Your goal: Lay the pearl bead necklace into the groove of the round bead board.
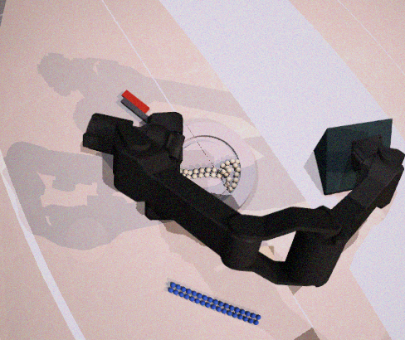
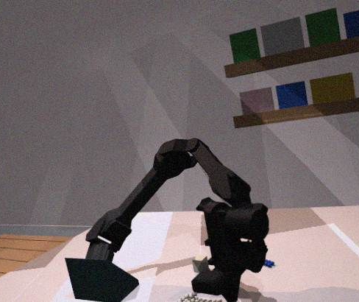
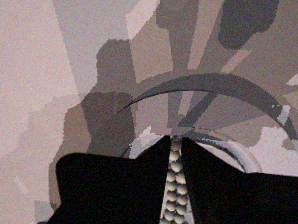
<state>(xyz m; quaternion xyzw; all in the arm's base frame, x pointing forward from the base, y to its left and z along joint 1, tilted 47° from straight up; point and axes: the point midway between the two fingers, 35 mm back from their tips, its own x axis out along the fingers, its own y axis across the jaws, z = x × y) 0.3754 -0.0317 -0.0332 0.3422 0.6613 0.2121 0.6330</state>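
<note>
The round bead board lies 6 cm behind my gripper tip and 1 cm below it. Also, from my gripper tip: small beige cube (18 cm to the left, 14 cm behind); then grey block (17 cm to the right, 5 cm ahead, 1 cm below).
</note>
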